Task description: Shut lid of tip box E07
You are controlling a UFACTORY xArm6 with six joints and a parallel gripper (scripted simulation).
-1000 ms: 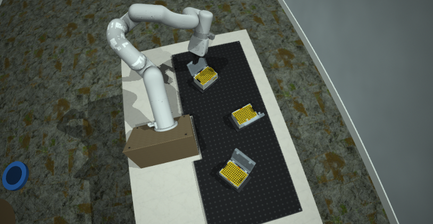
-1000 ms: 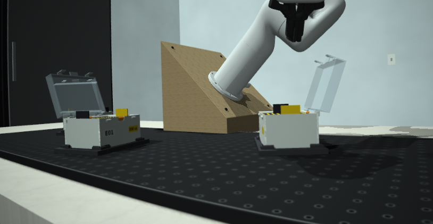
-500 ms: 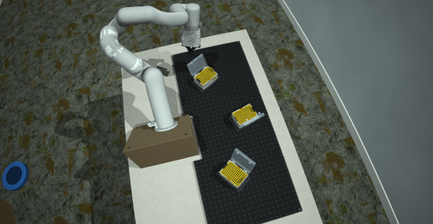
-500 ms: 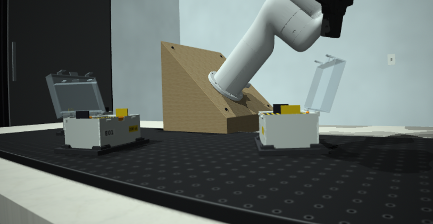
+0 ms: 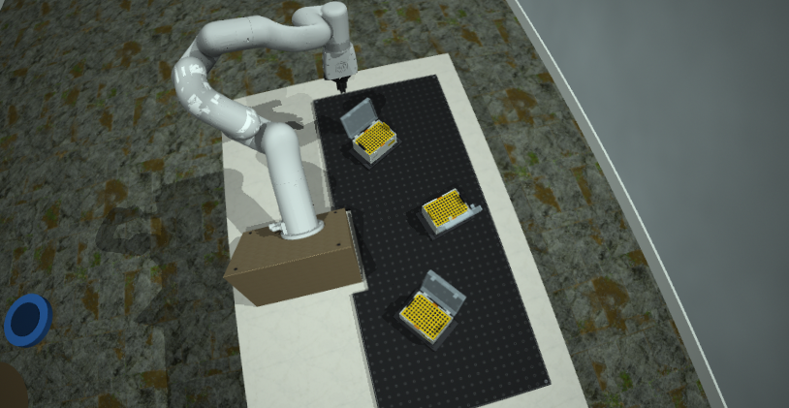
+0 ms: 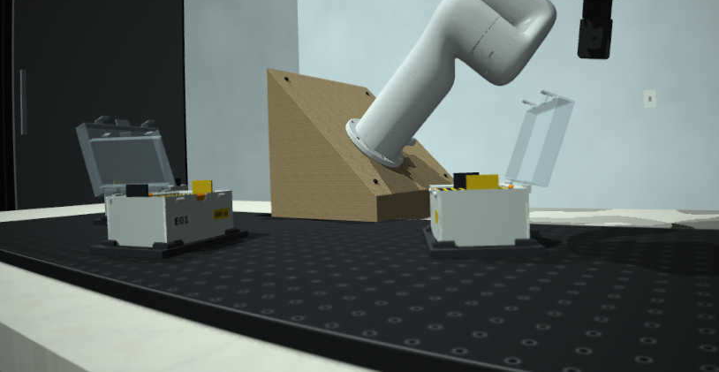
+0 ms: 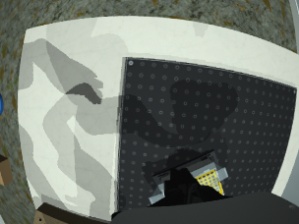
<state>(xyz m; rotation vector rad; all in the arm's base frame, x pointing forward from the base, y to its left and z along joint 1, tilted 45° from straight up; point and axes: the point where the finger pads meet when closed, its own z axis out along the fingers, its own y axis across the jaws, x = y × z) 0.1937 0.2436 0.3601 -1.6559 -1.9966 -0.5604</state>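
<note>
The clear lid lies 110 mm below my hand, 60 mm to the right of it and 40 mm ahead of it. Round my hand: tip box 430 mm to the right, 240 mm ahead, 140 mm below.
</note>
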